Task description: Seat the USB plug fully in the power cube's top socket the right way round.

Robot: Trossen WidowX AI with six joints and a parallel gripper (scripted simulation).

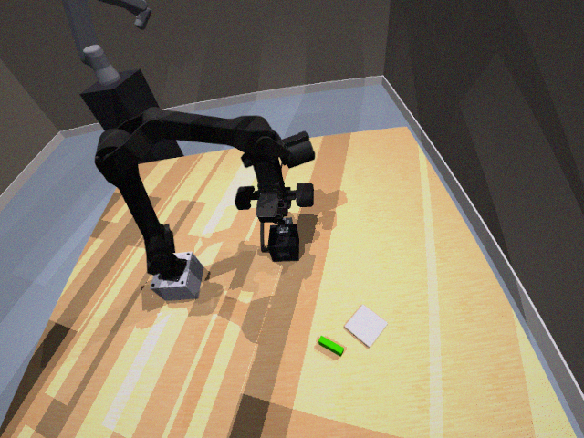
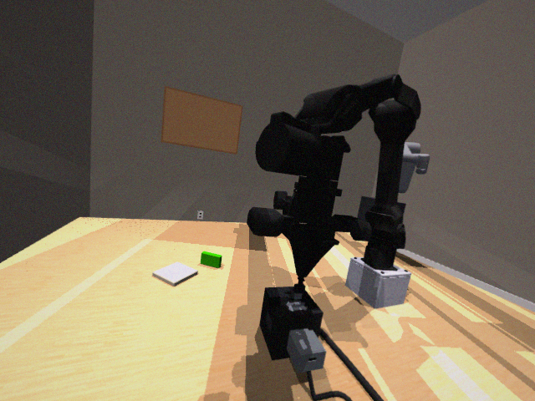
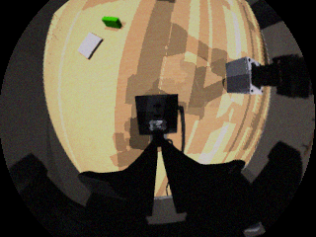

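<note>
My gripper tip is 20 mm above the dark USB plug. Round my gripper tip: white tile 230 mm ahead, 220 mm to the right, 120 mm below; green block 150 mm ahead, 280 mm to the right, 110 mm below; grey socket 60 mm below.
</note>
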